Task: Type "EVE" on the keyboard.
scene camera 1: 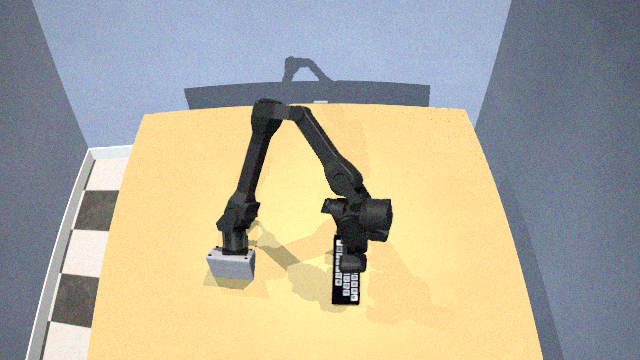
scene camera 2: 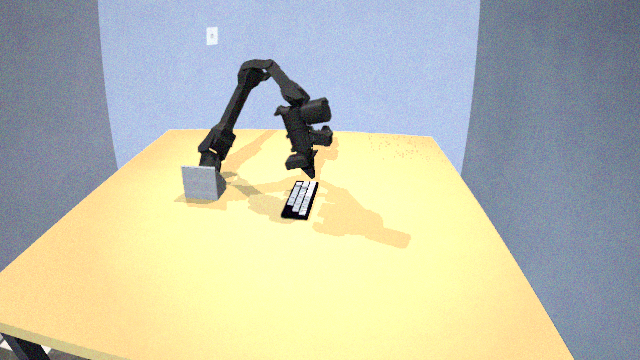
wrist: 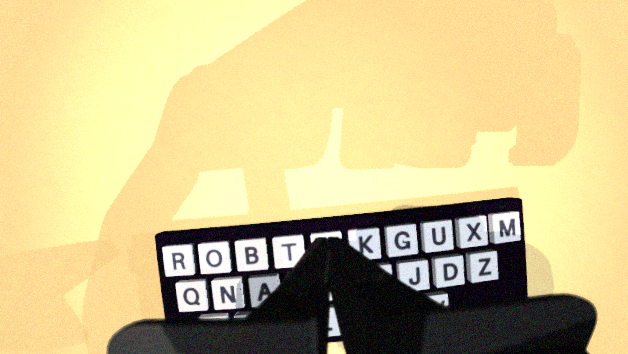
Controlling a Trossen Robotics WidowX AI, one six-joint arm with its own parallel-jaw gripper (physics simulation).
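Pixels of known places: gripper, fingertip midpoint: (scene camera 1: 361, 254) (scene camera 2: 313, 178) (wrist: 326, 247); arm's base at its link origin: (scene camera 1: 234, 252) (scene camera 2: 207, 174).
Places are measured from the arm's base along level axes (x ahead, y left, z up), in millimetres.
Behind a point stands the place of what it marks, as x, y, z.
The black keyboard (scene camera 1: 336, 296) @(252, -124, -49) (scene camera 2: 295, 215) @(278, -146, -49) (wrist: 250, 230) @(330, 6, -49) with white letter keys lies flat on the table. My gripper (scene camera 2: 312, 176) @(323, -33, 7) (wrist: 326, 247) @(323, -33, 7) is shut and empty, pointing down, its tips a little above the keyboard. In the wrist view the tips cover most of the top-row key (wrist: 320, 235) @(319, -31, -43) between the T key (wrist: 289, 251) @(315, -13, -43) and the K key (wrist: 366, 243) @(309, -54, -44); its letter is hidden. The bottom row is mostly hidden behind the fingers, and no V can be read there. In scene camera 1 the fingertips are hidden behind the arm.
The arm's grey base block (scene camera 1: 231, 267) @(-8, -50, 7) (scene camera 2: 200, 183) @(-9, -50, -7) stands on the table (scene camera 1: 440, 250) @(572, -17, -59) (scene camera 2: 300, 290) @(300, -429, -60) to the left of the keyboard. The arm arches over from it. Arm shadows fall across the table around the keyboard. Walls stand behind and at both sides.
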